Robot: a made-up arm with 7 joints.
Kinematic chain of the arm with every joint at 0, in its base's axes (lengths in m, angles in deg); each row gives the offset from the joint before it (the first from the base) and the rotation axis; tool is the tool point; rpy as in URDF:
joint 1: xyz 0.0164 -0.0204 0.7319 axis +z
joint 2: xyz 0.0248 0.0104 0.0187 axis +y
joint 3: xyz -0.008 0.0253 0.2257 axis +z
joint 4: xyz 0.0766 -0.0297 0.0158 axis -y
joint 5: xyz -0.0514 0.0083 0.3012 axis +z
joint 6: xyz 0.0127 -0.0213 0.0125 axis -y
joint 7: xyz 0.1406 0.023 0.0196 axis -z
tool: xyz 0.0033 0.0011 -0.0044 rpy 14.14 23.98 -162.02
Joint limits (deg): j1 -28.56..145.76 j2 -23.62..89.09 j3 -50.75..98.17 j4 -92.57..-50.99 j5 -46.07..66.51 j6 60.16..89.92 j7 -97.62..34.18
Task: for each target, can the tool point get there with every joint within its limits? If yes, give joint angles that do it. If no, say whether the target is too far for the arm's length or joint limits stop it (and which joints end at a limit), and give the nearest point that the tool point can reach.
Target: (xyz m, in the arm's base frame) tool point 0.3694 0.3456 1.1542
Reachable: yes | joints 0.75 -9.52 41.22 -78.87 -6.95 74.03 -80.76
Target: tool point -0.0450 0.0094 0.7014
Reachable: no: joint limits stop it (at a limit: joint 1, joint 4, joint 6, joint 7) | nearest point -0.2015 0.3070 0.3596 | short by 0.479 m
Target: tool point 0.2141 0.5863 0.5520
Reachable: yes | joints 66.35 57.91 5.41 -70.75 -6.63 76.84 -27.15
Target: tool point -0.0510 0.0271 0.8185
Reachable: no: joint limits stop it (at a limit: joint 1, joint 2, joint 4, joint 6, joint 7) | nearest point -0.1988 0.3257 1.1258 | short by 0.453 m
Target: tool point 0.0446 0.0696 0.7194
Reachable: no: joint limits stop it (at a limit: joint 3, joint 4, joint 6, joint 7) | nearest point 0.1580 0.4316 0.4944 | short by 0.441 m
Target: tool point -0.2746 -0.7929 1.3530
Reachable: no: too far | nearest point -0.1728 -0.5225 1.1971 | short by 0.328 m
